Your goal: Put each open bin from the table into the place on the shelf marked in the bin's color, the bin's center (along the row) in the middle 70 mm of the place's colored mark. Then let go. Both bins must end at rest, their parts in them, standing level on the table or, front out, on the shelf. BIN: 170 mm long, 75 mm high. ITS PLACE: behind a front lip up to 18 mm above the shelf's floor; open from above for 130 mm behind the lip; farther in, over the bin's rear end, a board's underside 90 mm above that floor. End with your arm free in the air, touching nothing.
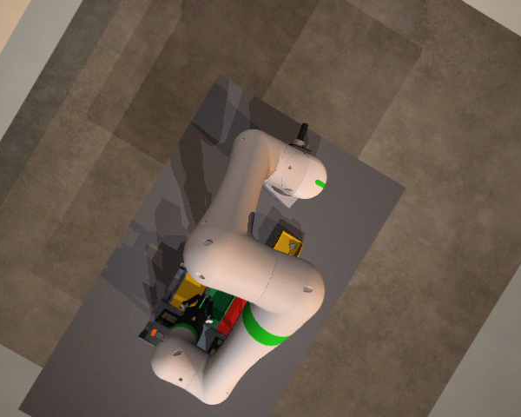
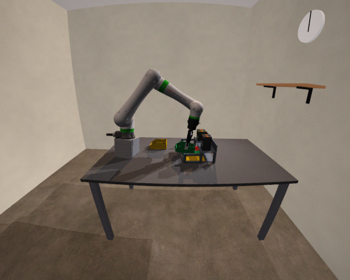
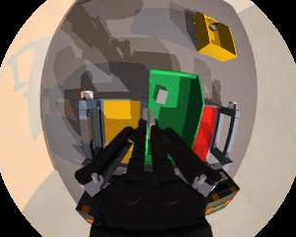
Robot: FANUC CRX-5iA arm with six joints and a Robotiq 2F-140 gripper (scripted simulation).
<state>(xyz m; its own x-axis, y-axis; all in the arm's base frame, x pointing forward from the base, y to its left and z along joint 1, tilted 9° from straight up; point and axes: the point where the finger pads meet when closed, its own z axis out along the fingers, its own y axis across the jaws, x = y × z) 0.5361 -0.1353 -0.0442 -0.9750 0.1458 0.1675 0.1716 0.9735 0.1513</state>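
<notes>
My hand is 50 mm to the right of the green bin and 40 mm above it. Also, from my hand: yellow-marked place 50 mm ahead, 80 mm to the right, 90 mm below; red mark 90 mm ahead, 140 mm to the left, 90 mm below; yellow bin 240 mm behind, 230 mm to the left, 60 mm below.
</notes>
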